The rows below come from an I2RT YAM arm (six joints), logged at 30 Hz.
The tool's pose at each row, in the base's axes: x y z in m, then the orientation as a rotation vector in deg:
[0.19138 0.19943 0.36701 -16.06 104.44 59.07]
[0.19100 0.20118 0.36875 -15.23 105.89 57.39]
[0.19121 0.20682 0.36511 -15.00 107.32 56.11]
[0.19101 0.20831 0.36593 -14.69 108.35 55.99]
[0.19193 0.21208 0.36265 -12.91 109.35 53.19]
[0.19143 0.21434 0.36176 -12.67 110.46 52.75]
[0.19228 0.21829 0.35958 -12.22 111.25 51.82]
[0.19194 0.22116 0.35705 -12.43 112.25 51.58]
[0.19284 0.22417 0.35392 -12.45 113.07 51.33]
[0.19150 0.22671 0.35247 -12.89 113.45 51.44]
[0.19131 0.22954 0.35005 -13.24 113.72 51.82]
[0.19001 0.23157 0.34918 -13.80 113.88 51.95]
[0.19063 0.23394 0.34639 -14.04 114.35 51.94]
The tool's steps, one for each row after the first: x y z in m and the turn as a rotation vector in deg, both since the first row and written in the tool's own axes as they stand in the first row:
[-0.00084 0.00221 0.00080 1.85 0.63 0.07]
[0.00348 0.00363 0.00574 3.18 1.57 0.01]
[0.00326 0.00509 0.00661 3.67 2.31 0.49]
[0.00647 0.00513 0.01054 6.52 2.07 0.39]
[0.00802 0.00635 0.01205 7.19 2.88 0.69]
[0.01039 0.00712 0.01591 8.19 3.27 0.75]
[0.01338 0.00775 0.01824 8.51 4.19 0.86]
[0.01629 0.00742 0.02156 8.87 4.88 1.01]
[0.01878 0.00901 0.02284 8.71 5.39 0.95]
[0.02159 0.00959 0.02522 8.39 5.81 1.05]
[0.02346 0.01114 0.02605 8.11 6.19 0.85]
[0.02607 0.01076 0.02866 8.13 6.69 0.88]

